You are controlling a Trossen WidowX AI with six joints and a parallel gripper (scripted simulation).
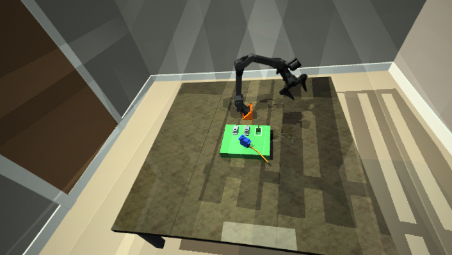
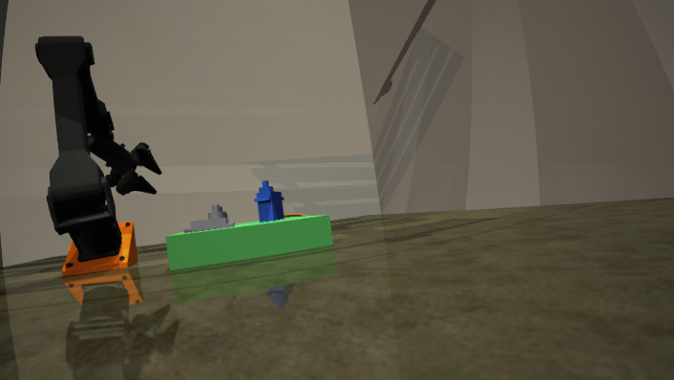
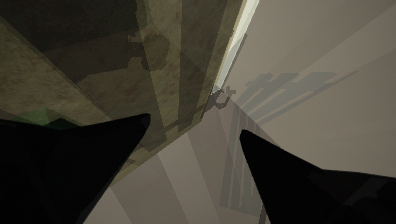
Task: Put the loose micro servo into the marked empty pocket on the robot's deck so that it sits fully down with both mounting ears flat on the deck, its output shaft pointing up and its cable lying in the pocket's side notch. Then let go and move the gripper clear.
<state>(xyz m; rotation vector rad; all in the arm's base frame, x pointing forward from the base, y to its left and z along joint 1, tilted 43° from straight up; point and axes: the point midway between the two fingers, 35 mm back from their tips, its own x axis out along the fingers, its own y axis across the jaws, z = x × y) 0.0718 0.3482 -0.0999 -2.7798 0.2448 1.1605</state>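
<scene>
The green deck is 380 mm to the right of my gripper tip, 220 mm ahead of it and 170 mm below it.
</scene>
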